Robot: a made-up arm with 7 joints.
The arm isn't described. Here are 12 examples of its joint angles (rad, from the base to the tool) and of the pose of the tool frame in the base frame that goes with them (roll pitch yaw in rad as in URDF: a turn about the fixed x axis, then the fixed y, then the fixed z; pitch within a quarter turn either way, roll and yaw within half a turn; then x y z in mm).
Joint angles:
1: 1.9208 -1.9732 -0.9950 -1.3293 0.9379 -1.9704 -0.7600
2: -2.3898 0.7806 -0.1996 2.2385 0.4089 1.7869 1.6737
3: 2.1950 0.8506 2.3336 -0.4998 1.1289 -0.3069 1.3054
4: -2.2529 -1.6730 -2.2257 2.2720 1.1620 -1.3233 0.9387
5: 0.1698 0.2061 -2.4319 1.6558 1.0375 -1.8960 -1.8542
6: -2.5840 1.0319 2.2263 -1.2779 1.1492 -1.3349 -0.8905
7: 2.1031 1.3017 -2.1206 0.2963 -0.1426 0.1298 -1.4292
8: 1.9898 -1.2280 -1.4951 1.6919 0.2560 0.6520 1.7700
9: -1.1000 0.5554 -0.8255 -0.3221 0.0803 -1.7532 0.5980
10: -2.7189 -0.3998 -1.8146 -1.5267 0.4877 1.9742 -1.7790
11: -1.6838 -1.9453 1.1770 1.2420 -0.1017 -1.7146 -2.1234
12: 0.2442 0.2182 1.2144 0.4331 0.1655 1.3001 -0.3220
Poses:
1: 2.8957 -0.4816 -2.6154 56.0 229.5 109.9
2: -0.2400 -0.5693 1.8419 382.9 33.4 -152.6
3: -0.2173 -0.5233 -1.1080 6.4 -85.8 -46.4
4: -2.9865 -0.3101 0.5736 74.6 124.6 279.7
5: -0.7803 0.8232 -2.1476 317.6 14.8 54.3
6: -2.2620 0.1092 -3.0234 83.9 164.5 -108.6
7: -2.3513 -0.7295 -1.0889 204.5 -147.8 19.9
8: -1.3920 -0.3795 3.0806 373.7 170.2 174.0
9: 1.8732 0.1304 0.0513 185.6 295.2 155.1
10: 1.5097 0.5474 1.5376 190.1 342.2 264.4
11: -1.9754 0.8390 2.6488 209.0 -12.9 -11.3
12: -1.3014 -1.2032 -0.2241 276.1 -179.6 193.5
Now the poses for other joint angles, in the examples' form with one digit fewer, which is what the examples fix.
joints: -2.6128 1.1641 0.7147 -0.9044 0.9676 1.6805 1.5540
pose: 1.630 0.326 0.001 -143 238 -157
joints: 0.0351 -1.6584 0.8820 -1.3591 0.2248 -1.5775 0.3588
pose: -0.731 0.897 -0.700 60 89 -104
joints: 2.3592 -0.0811 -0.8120 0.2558 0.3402 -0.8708 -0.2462
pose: -1.632 -0.844 0.298 320 21 75
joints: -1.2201 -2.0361 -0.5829 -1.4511 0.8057 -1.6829 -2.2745
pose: -1.337 -0.227 1.941 75 -36 32
